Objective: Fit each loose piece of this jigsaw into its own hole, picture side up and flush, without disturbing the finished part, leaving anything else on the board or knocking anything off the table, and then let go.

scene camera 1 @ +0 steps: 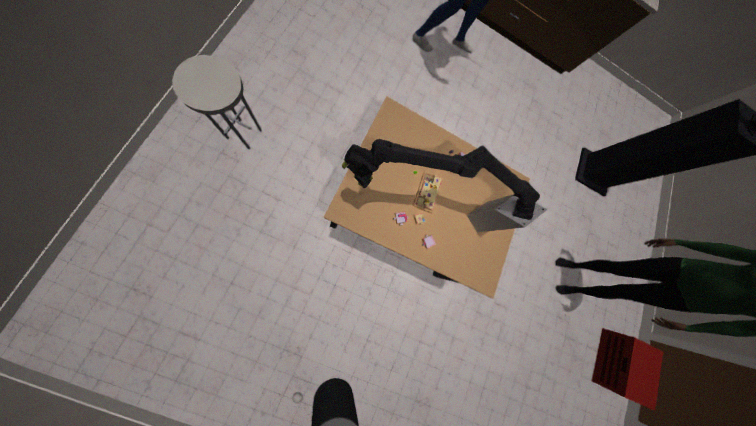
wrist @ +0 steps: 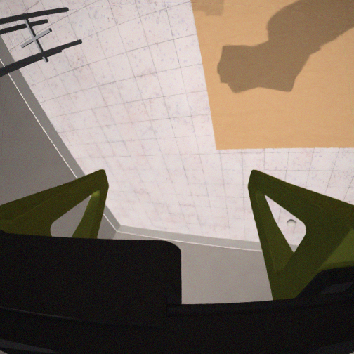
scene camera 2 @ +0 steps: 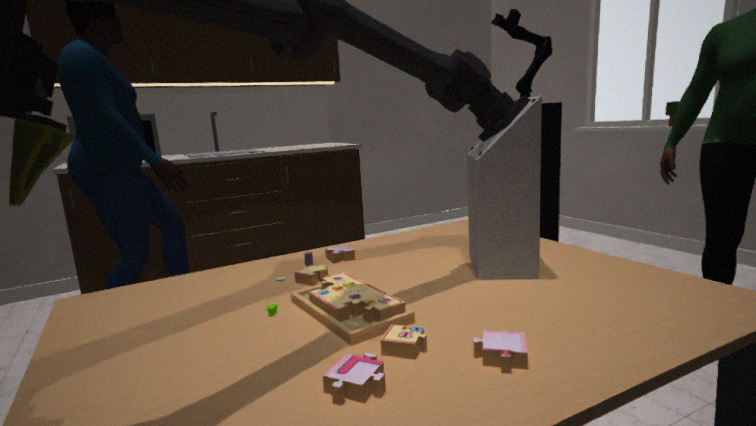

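The wooden tray (scene camera 1: 420, 191) (scene camera 2: 320, 315) holds the finished part (scene camera 1: 431, 186) (scene camera 2: 338, 291); bare tray bottom shows at its near end. Loose on the table, picture side up, are a pink-white piece with a red stroke (scene camera 1: 400, 218) (scene camera 2: 357, 372), a yellow piece (scene camera 1: 419, 219) (scene camera 2: 403, 336) by the near end, a plain pink piece (scene camera 1: 429, 241) (scene camera 2: 503, 341), a yellow piece (scene camera 2: 311, 274) beside the tray's far end, and another pink piece (scene camera 2: 339, 250) beyond it. My gripper (scene camera 1: 358, 173) (wrist: 177, 177) is open and empty, high above the table's left part, away from the pieces.
A small green object (scene camera 1: 415, 172) (scene camera 2: 271, 309) lies left of the tray. A purple object (scene camera 2: 308, 258) and a white disc (scene camera 2: 280, 278) are near the far pieces. My arm's grey pedestal (scene camera 2: 505, 211) stands at the table's back. The table edge (wrist: 217, 140) shows in the wrist view.
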